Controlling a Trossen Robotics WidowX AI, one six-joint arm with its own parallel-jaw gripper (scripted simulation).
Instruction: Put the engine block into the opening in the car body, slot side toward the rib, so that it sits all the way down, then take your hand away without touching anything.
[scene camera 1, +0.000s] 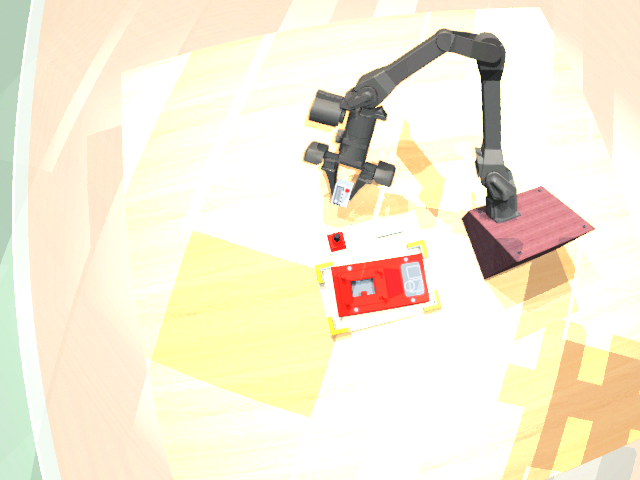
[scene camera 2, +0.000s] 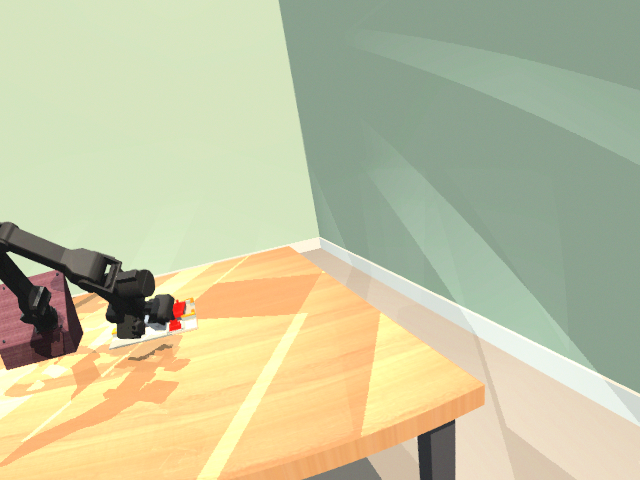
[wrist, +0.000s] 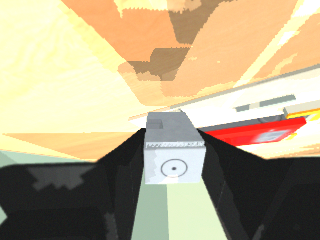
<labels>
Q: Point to my gripper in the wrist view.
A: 167, 132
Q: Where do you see an engine block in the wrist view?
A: At 174, 151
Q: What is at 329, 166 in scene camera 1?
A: My gripper.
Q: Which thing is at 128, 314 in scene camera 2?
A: My gripper.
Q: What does my gripper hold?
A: An engine block.
</labels>
